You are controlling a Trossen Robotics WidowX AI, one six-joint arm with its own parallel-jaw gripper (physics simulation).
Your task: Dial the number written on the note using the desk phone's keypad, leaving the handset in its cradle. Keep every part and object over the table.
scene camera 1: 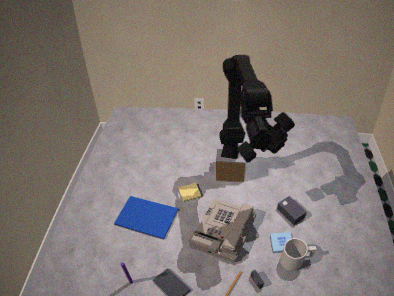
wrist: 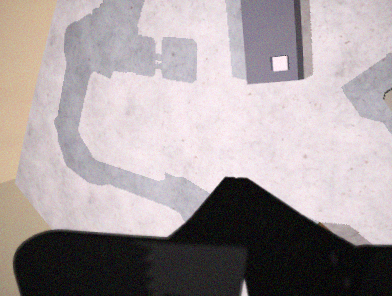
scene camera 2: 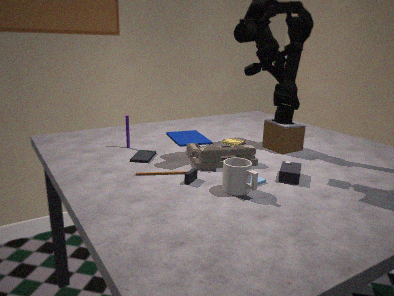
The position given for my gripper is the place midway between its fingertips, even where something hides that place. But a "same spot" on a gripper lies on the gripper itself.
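My gripper is visible in the wrist view (234, 188), in scene camera 1 and in scene camera 2. On my gripper, (scene camera 1: 278, 135) and (scene camera 2: 268, 45) are the same spot.
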